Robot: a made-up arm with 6 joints. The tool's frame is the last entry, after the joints.
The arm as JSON. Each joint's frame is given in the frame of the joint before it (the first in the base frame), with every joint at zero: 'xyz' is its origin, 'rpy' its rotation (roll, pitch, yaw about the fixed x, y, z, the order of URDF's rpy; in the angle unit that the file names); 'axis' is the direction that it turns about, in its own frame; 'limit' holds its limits. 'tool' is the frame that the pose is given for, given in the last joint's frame.
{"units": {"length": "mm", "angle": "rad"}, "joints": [
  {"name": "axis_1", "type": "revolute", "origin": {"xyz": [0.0, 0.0, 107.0], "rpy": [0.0, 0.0, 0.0]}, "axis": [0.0, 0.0, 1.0], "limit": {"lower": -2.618, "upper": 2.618}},
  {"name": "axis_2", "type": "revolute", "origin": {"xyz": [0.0, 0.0, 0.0], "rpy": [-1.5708, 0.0, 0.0]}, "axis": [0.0, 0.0, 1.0], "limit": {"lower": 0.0, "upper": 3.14}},
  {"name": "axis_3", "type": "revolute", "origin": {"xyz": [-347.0, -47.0, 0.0], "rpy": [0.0, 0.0, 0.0]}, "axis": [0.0, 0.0, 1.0], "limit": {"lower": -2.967, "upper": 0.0}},
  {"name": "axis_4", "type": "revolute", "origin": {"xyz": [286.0, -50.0, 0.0], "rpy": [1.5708, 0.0, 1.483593]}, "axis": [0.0, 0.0, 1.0], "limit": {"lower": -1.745, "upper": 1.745}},
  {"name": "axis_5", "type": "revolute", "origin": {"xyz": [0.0, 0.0, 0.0], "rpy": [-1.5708, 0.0, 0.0]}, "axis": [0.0, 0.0, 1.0], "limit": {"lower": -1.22, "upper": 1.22}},
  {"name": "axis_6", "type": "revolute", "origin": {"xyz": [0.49, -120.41, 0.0], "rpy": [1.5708, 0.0, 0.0]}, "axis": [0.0, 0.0, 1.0], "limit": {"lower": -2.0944, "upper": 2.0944}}
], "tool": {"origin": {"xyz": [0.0, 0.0, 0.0], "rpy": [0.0, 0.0, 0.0]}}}
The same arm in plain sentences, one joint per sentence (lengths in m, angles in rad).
The arm has six revolute joints in a row. What follows holds with every joint at zero, and every direction is one of the base frame's.
The first joint is mounted 0.107 m along +z from the base frame's origin and rotates about +z, from -2.618 to 2.618 rad.
The second joint is mounted at the same point as the first joint and rotates about +y, from 0 to 3.14 rad.
The third joint is mounted 0.347 m along -x and 0.047 m along +z from the second joint and rotates about +y, from -2.967 to 0 rad.
The fourth joint is mounted 0.286 m along +x and 0.05 m along +z from the third joint and rotates about the direction (0.9962, 0, 0.0871), from -1.745 to 1.745 rad.
The fifth joint is mounted at the same point as the fourth joint and rotates about +y, from -1.22 to 1.22 rad.
The sixth joint is mounted 0.12 m along +x and 0.01 m along +z from the fifth joint and rotates about the direction (0.9962, 0, 0.0871), from -2.0944 to 2.0944 rad.
The tool frame, which is the frame that the pose is given for, is mounted at the same point as the sixth joint; its axes are the base frame's turned by roll 0, pitch 1.4836 and yaw 0 rad (as in URDF: about the fixed x, then y, then z).

